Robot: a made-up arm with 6 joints. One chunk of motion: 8 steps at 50 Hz.
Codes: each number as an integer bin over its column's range. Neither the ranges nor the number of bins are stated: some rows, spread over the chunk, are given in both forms.
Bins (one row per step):
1: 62 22 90 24 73 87
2: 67 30 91 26 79 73
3: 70 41 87 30 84 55
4: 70 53 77 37 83 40
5: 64 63 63 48 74 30
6: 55 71 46 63 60 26
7: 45 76 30 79 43 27
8: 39 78 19 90 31 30
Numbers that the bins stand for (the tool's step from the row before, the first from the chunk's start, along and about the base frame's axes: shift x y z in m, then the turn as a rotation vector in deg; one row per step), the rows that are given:
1: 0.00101 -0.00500 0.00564 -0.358 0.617 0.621
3: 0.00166 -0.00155 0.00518 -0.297 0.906 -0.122
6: 0.00044 0.00391 -0.00103 0.036 0.276 -0.796
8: -0.00085 0.00518 -0.00512 0.309 -0.486 -0.703
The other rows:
2: 0.00141 -0.00355 0.00579 -0.337 0.775 0.296
4: 0.00166 0.00064 0.00367 -0.226 0.880 -0.471
5: 0.00117 0.00245 0.00155 -0.115 0.643 -0.703
7: -0.00036 0.00482 -0.00345 0.198 -0.171 -0.773

